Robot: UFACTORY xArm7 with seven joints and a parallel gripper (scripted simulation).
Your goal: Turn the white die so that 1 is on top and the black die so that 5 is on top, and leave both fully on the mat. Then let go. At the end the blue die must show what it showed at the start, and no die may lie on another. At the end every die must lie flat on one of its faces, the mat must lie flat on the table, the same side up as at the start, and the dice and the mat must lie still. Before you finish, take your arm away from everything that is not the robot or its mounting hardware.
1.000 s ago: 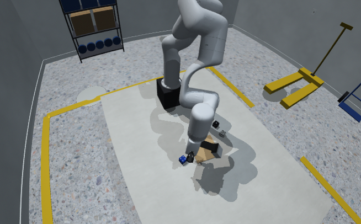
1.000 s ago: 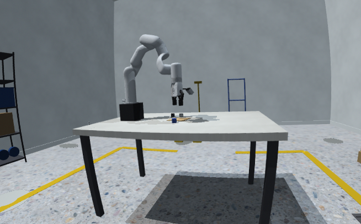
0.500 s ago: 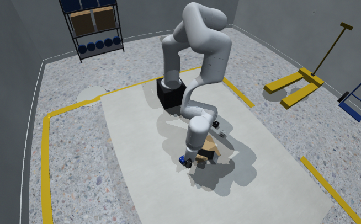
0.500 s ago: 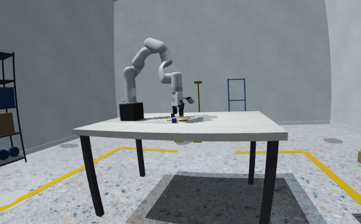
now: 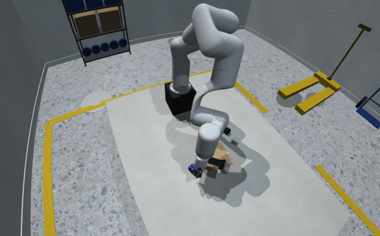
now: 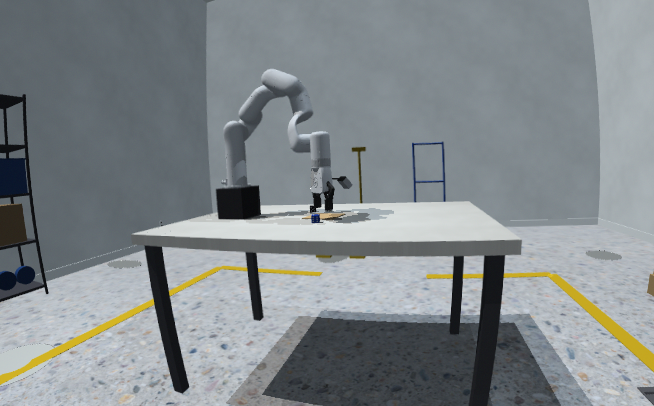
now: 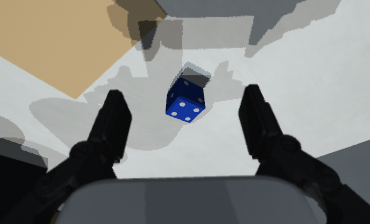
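My hand is 3 cm past the blue die, 2 cm to the left of it and 4 cm above it. From my hand the other things lie so: black die (11 cm behind, 28 cm to the left, 4 cm below); white die (4 cm behind, 27 cm to the left, 4 cm below); tan mat (3 cm behind, 12 cm to the left, 6 cm below).
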